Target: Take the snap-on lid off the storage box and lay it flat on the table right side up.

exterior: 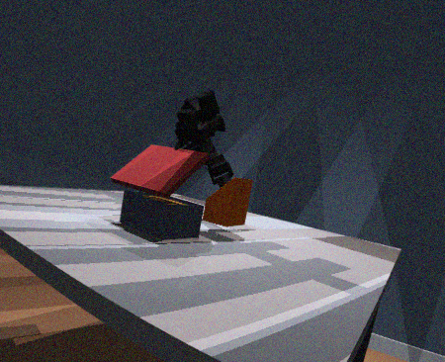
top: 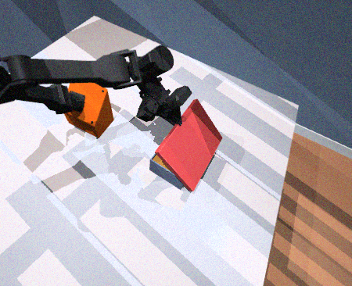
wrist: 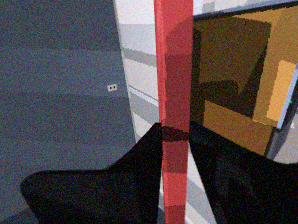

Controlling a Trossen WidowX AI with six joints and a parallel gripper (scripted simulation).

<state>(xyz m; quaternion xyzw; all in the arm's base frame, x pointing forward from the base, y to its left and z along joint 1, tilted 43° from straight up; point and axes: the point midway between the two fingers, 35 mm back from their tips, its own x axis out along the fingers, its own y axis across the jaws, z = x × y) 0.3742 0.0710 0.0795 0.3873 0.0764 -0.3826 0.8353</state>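
Now: gripper tip 70 mm short of the red lid, 50 mm above it and 10 mm to the left of it. The rest, counted from my gripper tip: storage box: 190 mm below, 30 mm ahead.
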